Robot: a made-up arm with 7 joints.
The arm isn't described. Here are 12 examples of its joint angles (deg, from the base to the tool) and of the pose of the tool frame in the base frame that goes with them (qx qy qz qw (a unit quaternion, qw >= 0); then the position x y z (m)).
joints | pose
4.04 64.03 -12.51 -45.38 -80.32 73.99 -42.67 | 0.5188 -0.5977 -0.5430 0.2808 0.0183 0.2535 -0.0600
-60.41 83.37 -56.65 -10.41 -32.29 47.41 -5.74 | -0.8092 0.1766 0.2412 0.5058 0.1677 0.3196 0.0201
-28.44 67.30 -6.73 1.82 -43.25 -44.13 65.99 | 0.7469 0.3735 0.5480 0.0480 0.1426 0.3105 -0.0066
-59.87 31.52 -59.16 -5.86 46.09 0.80 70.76 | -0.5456 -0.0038 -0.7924 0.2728 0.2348 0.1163 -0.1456
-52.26 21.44 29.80 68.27 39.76 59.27 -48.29 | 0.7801 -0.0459 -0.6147 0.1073 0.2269 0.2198 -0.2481
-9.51 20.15 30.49 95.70 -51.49 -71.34 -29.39 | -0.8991 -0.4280 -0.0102 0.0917 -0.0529 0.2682 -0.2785
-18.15 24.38 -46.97 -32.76 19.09 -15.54 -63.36 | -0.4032 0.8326 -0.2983 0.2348 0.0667 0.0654 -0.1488
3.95 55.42 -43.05 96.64 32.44 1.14 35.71 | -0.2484 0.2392 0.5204 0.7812 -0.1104 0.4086 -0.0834
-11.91 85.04 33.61 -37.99 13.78 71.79 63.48 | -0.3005 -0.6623 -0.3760 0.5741 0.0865 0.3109 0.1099
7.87 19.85 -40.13 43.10 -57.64 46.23 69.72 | -0.5042 -0.1712 0.7531 0.3865 -0.1011 0.1575 -0.2476
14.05 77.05 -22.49 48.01 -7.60 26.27 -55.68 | -0.5443 0.0814 0.8195 0.1601 -0.0312 0.4619 -0.0210
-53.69 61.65 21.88 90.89 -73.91 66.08 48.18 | 0.5916 0.4984 -0.5263 0.3530 0.1543 0.3831 -0.0646
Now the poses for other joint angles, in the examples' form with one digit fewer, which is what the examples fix.
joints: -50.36 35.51 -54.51 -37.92 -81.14 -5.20 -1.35
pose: 0.671 -0.621 0.076 0.397 0.171 0.111 -0.083
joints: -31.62 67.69 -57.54 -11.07 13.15 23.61 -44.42
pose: -0.540 0.601 0.318 0.496 0.136 0.281 -0.111
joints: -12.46 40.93 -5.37 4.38 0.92 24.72 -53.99
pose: -0.846 0.419 0.291 0.154 0.124 0.277 -0.183
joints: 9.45 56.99 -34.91 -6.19 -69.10 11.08 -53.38
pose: 0.724 -0.458 -0.306 0.415 0.006 0.265 -0.150
